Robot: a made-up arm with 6 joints. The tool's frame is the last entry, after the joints.
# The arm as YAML. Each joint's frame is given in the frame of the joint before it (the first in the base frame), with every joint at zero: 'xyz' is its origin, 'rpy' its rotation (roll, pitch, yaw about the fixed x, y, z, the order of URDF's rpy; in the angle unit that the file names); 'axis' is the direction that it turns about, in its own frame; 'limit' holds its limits. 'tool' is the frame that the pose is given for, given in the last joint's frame.
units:
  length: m
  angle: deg
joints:
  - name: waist
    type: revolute
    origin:
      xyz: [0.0, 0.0, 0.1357]
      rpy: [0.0, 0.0, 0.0]
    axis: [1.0, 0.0, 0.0]
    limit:
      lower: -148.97
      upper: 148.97
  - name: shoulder
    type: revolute
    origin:
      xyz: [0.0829, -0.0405, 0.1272]
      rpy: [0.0, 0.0, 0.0]
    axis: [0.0, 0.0, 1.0]
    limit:
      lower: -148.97
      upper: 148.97
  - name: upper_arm
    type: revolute
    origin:
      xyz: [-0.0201, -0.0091, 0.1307]
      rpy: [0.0, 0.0, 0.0]
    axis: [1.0, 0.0, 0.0]
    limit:
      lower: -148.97
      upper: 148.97
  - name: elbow
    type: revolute
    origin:
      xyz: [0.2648, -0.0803, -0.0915]
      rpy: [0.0, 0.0, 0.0]
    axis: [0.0, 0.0, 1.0]
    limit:
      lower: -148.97
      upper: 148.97
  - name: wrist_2
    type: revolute
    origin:
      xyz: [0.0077, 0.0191, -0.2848]
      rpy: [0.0, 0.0, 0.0]
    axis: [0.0, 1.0, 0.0]
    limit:
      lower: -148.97
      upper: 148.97
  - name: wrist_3
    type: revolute
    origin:
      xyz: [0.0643, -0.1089, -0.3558]
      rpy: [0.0, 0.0, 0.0]
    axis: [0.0, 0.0, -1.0]
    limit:
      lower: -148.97
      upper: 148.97
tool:
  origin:
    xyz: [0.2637, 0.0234, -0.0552]
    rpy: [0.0, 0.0, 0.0]
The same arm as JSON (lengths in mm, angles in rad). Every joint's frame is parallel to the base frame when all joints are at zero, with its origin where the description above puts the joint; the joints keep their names.
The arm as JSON. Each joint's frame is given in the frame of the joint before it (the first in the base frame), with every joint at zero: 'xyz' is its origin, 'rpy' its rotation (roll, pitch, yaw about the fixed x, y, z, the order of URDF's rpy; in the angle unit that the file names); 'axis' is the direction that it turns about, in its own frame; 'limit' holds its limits. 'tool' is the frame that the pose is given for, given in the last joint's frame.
{"units": {"length": "mm", "angle": "rad"}, "joints": [{"name": "waist", "type": "revolute", "origin": {"xyz": [0.0, 0.0, 135.7], "rpy": [0.0, 0.0, 0.0]}, "axis": [1.0, 0.0, 0.0], "limit": {"lower": -2.6, "upper": 2.6}}, {"name": "shoulder", "type": "revolute", "origin": {"xyz": [82.9, -40.5, 127.2], "rpy": [0.0, 0.0, 0.0]}, "axis": [0.0, 0.0, 1.0], "limit": {"lower": -2.6, "upper": 2.6}}, {"name": "upper_arm", "type": "revolute", "origin": {"xyz": [-20.1, -9.1, 130.7], "rpy": [0.0, 0.0, 0.0]}, "axis": [1.0, 0.0, 0.0], "limit": {"lower": -2.6, "upper": 2.6}}, {"name": "elbow", "type": "revolute", "origin": {"xyz": [264.8, -80.3, -91.5], "rpy": [0.0, 0.0, 0.0]}, "axis": [0.0, 0.0, 1.0], "limit": {"lower": -2.6, "upper": 2.6}}, {"name": "wrist_2", "type": "revolute", "origin": {"xyz": [7.7, 19.1, -284.8], "rpy": [0.0, 0.0, 0.0]}, "axis": [0.0, 1.0, 0.0], "limit": {"lower": -2.6, "upper": 2.6}}, {"name": "wrist_3", "type": "revolute", "origin": {"xyz": [64.3, -108.9, -355.8], "rpy": [0.0, 0.0, 0.0]}, "axis": [0.0, 0.0, -1.0], "limit": {"lower": -2.6, "upper": 2.6}}], "tool": {"origin": {"xyz": [263.7, 23.4, -55.2], "rpy": [0.0, 0.0, 0.0]}}}
